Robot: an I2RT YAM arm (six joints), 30 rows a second.
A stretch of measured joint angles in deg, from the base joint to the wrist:
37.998, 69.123, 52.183, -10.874, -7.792, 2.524
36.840, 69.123, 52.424, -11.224, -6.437, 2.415
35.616, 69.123, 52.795, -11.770, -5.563, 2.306
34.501, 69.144, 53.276, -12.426, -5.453, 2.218
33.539, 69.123, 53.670, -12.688, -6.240, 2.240
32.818, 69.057, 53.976, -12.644, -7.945, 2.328
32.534, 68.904, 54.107, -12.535, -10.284, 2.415
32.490, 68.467, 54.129, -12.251, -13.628, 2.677
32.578, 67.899, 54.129, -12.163, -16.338, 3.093
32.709, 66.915, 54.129, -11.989, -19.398, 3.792
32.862, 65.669, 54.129, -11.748, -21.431, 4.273
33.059, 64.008, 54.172, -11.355, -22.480, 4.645
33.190, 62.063, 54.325, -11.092, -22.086, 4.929
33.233, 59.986, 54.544, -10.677, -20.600, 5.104
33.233, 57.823, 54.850, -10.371, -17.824, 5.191
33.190, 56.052, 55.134, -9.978, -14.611, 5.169
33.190, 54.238, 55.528, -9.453, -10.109, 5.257
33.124, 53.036, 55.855, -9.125, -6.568, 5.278
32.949, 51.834, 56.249, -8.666, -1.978, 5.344
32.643, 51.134, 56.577, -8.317, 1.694, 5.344
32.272, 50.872, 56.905, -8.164, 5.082, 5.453
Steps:
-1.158, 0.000, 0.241, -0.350, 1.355, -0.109
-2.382, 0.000, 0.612, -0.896, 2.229, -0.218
-3.497, 0.021, 1.093, -1.552, 2.339, -0.306
-4.459, 0.000, 1.487, -1.814, 1.552, -0.284
-5.180, -0.066, 1.793, -1.770, -0.153, -0.196
-5.464, -0.219, 1.924, -1.661, -2.492, -0.109
-5.508, -0.656, 1.946, -1.377, -5.836, 0.153
-5.420, -1.224, 1.946, -1.289, -8.546, 0.569
-5.289, -2.208, 1.946, -1.115, -11.606, 1.268
-5.136, -3.454, 1.946, -0.874, -13.639, 1.749
-4.939, -5.115, 1.989, -0.481, -14.688, 2.121
-4.808, -7.060, 2.142, -0.218, -14.294, 2.405
-4.765, -9.137, 2.361, 0.197, -12.808, 2.580
-4.765, -11.300, 2.667, 0.503, -10.032, 2.667
-4.808, -13.071, 2.951, 0.896, -6.819, 2.645
-4.808, -14.885, 3.345, 1.421, -2.317, 2.733
-4.874, -16.087, 3.672, 1.749, 1.224, 2.754
-5.049, -17.289, 4.066, 2.208, 5.814, 2.820
-5.355, -17.989, 4.394, 2.557, 9.486, 2.820
-5.726, -18.251, 4.722, 2.710, 12.874, 2.929

